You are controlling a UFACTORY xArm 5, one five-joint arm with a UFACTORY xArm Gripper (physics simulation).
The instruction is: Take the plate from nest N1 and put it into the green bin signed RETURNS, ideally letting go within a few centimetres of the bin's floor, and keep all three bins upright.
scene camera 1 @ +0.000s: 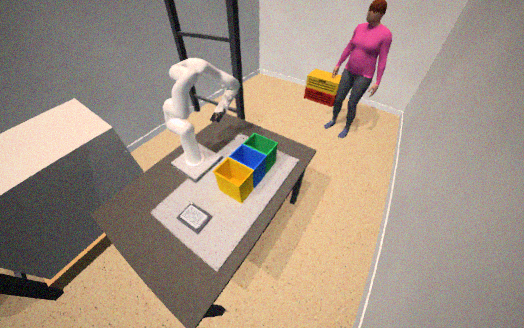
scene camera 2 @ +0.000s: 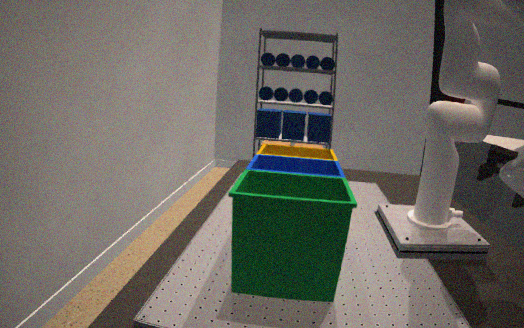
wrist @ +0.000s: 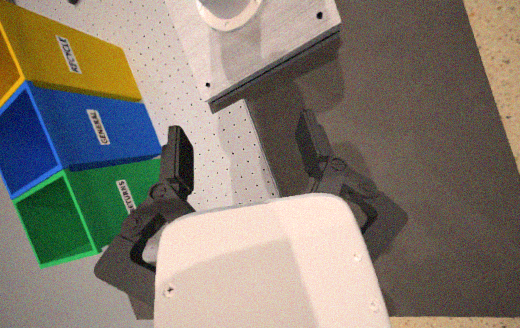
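A pale plate (scene camera 1: pixel 194 215) lies in a dark, shallow nest (scene camera 1: pixel 198 230) near the near-left part of the perforated board; its sign is not readable. The green bin (scene camera 1: pixel 271 158) (scene camera 2: pixel 287 245) (wrist: pixel 92 205) stands upright at the row's far end in scene camera 1, its RETURNS label partly covered by a finger in the wrist view. The blue GENERAL bin (scene camera 1: pixel 259 173) (scene camera 2: pixel 297 166) (wrist: pixel 70 130) and yellow RECYCLE bin (scene camera 1: pixel 232 189) (scene camera 2: pixel 299 152) (wrist: pixel 100 62) stand upright beside it. My gripper (scene camera 1: pixel 217 117) (scene camera 2: pixel 499 190) (wrist: pixel 243 129) is open and empty, raised beyond the base, to one side of the green bin.
The arm's base plate (scene camera 1: pixel 196 173) (scene camera 2: pixel 440 240) (wrist: pixel 280 45) stands beside the perforated board (scene camera 1: pixel 220 250) (scene camera 2: pixel 195 280) (wrist: pixel 212 145). A person in pink (scene camera 1: pixel 367 52) stands beyond the table near stacked crates (scene camera 1: pixel 321 89). A large grey box-like unit (scene camera 1: pixel 65 185) stands at left; a dark upright frame (scene camera 1: pixel 234 55) stands behind.
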